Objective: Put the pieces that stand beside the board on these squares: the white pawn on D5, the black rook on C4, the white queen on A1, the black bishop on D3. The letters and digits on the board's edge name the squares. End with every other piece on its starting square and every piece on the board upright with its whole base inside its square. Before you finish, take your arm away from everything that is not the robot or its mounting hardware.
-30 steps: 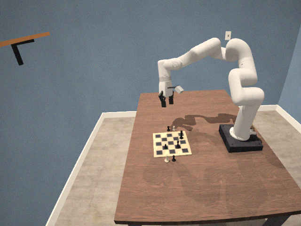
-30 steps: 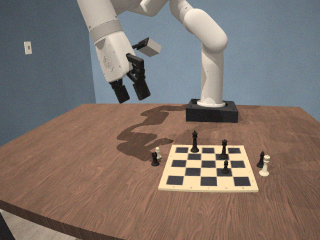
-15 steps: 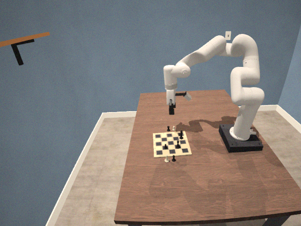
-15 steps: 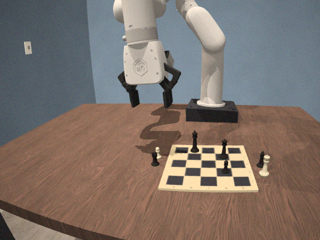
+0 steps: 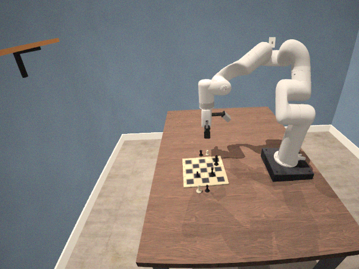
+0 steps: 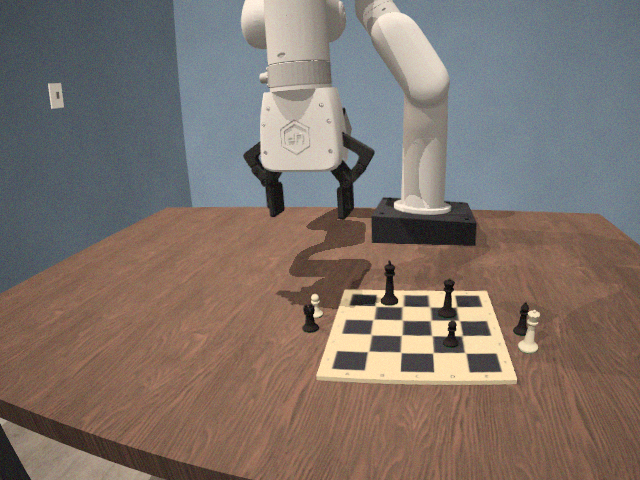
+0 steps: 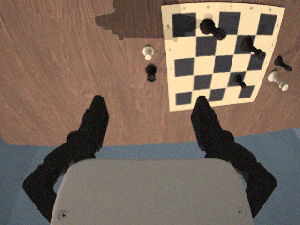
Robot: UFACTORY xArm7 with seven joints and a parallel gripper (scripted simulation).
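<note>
Right now the white pawn is 14 cm below my hand. Also, from my hand: white queen (2 cm ahead, 29 cm to the left, 13 cm below); then black pawn (4 cm ahead, 19 cm to the left, 13 cm below); then chessboard (1 cm ahead, 14 cm to the left, 15 cm below).
</note>
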